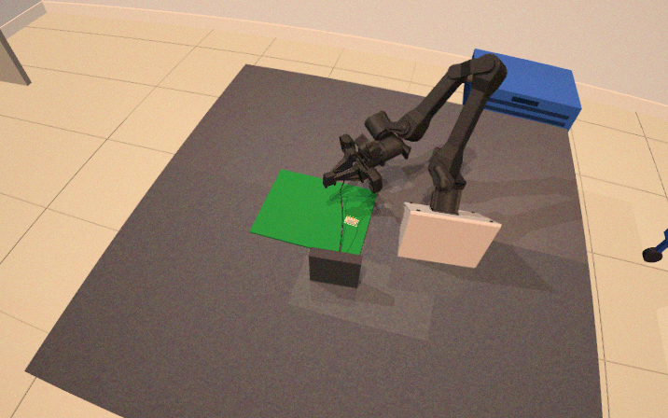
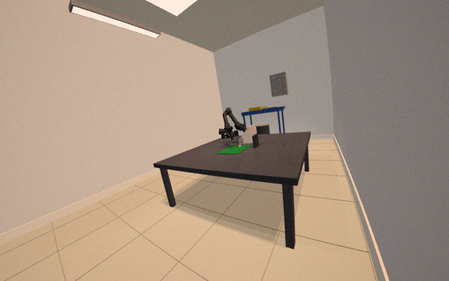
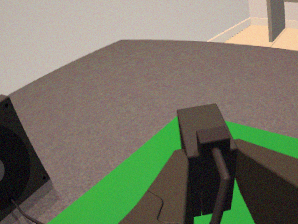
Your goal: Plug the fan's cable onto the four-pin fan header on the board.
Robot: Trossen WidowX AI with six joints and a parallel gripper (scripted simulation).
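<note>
Now: gripper tip 40 mm short of the green board, 30 mm to the right of it and 140 mm above it. The rest, counted from my gripper tip: black plug: 10 mm below; dark grey fan block: 70 mm behind, 220 mm to the left, 60 mm below.
</note>
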